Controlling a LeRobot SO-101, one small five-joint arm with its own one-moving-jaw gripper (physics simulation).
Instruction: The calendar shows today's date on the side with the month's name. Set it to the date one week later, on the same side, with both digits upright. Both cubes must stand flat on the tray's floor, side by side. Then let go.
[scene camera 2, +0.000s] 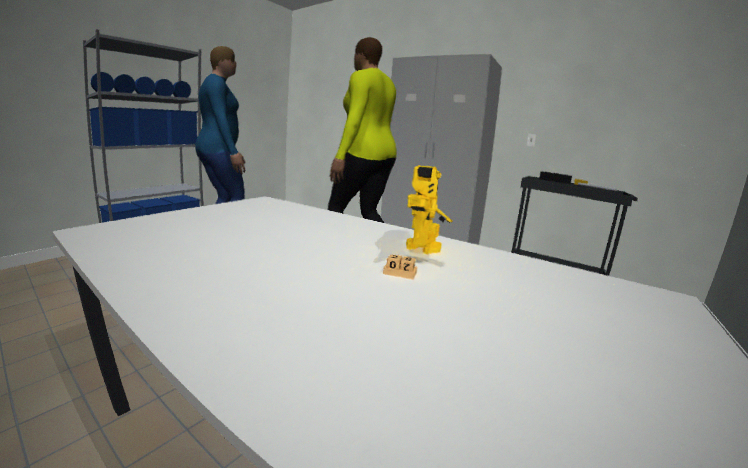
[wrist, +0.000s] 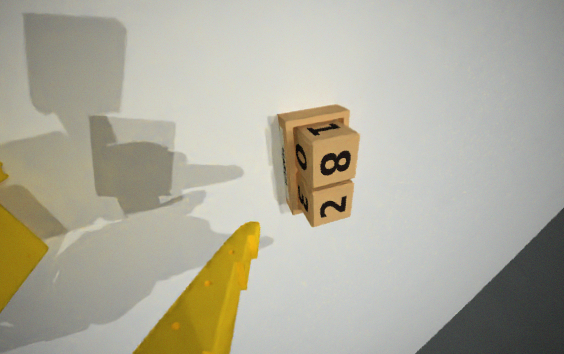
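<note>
The wooden tray (scene camera 2: 399, 273) (wrist: 313, 115) stands on the table, with two cubes side by side in it. In the wrist view the upper cube (wrist: 347, 172) has an 8 on top, a 0 on the month side and a 1 on its end. The lower cube (wrist: 325, 217) has a 2 on top and a 3 on the month side. The month's name is foreshortened on the tray's left side. In the scene view the side facing the camera shows 0 and 2. My gripper is open; its notched fixed jaw (wrist: 212, 295) is below left of the tray, apart from both cubes.
The yellow arm (scene camera 2: 424, 212) stands behind the tray on the white table (scene camera 2: 358, 358). Yellow parts also show at the wrist view's left edge, with arm shadows beside them. A table edge runs across the lower right there. Two people stand beyond the table.
</note>
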